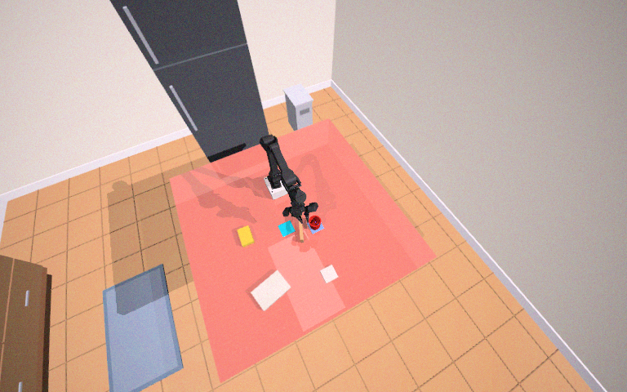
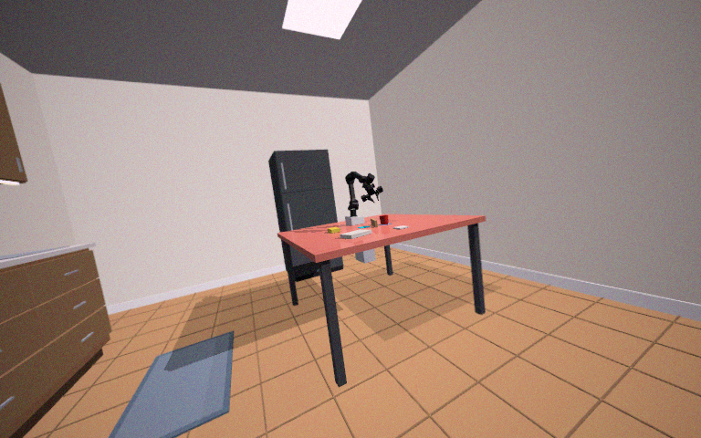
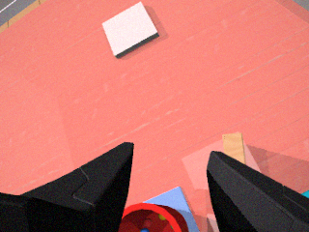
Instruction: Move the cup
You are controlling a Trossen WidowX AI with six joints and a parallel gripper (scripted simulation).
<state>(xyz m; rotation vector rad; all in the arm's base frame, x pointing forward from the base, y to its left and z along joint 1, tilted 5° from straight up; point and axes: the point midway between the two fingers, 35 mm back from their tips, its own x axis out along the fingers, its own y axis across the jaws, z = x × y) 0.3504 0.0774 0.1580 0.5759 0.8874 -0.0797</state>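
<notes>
Now: the cup 5 cm behind my gripper tip, 7 cm to the left of it and 16 cm below it. Also, from my gripper tip: cyan pad (8 cm behind, 10 cm to the right, 21 cm below); then blue pad (5 cm behind, 7 cm to the left, 21 cm below); then tall tan block (7 cm behind, 2 cm to the right, 18 cm below).
</notes>
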